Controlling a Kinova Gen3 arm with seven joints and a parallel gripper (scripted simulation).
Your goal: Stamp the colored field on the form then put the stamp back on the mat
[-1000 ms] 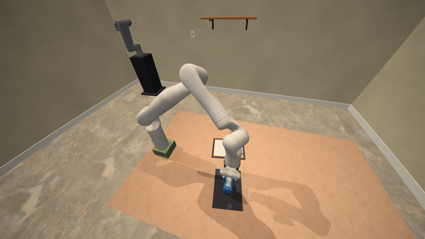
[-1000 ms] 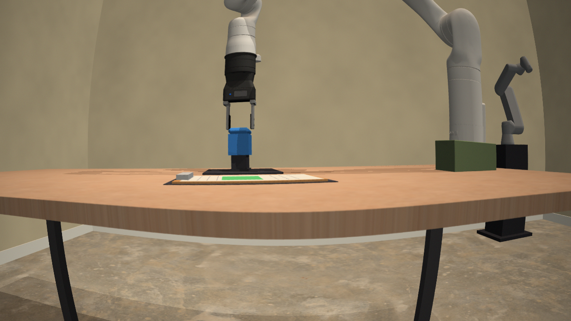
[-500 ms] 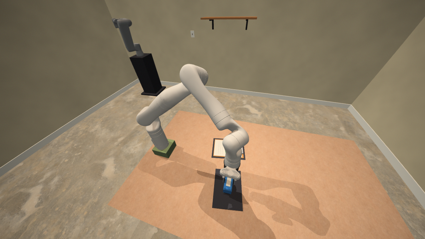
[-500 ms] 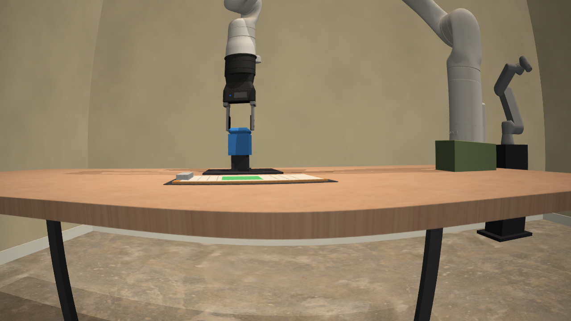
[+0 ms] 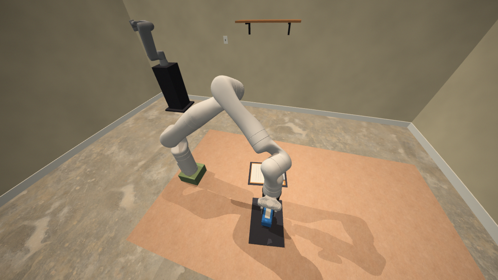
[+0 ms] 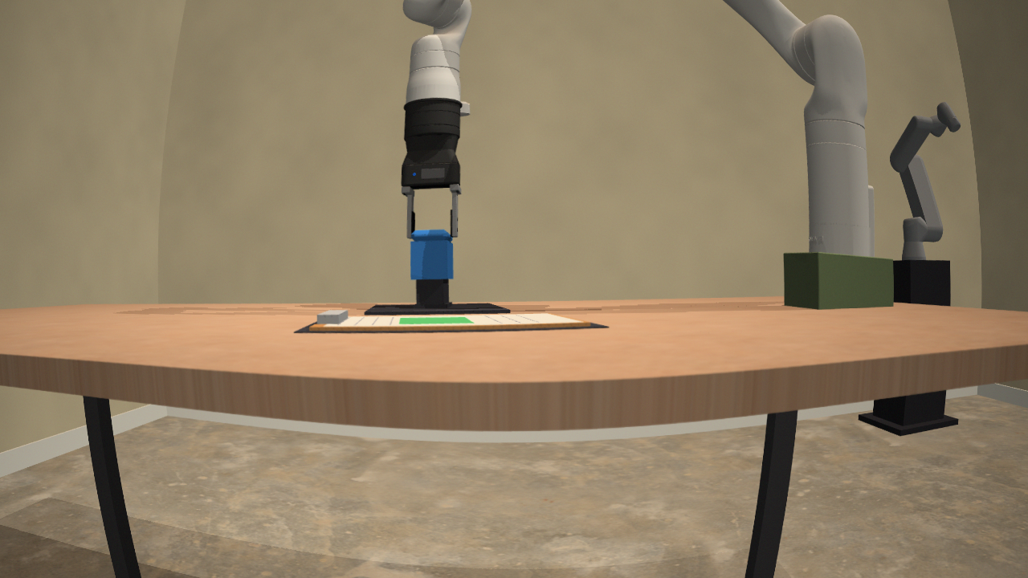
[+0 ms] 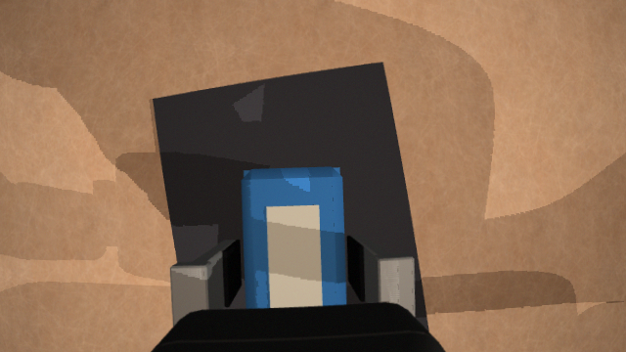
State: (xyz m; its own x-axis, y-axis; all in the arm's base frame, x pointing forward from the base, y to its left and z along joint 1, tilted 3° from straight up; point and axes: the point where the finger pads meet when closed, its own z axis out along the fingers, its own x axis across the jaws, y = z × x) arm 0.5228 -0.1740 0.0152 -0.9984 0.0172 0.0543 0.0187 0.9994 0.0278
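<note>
The blue stamp is 6 cm below my hand. The rest, counted from my hand: form 29 cm to the left, 11 cm below, 2 cm behind; dark mat 11 cm below; black base 9 cm below.
</note>
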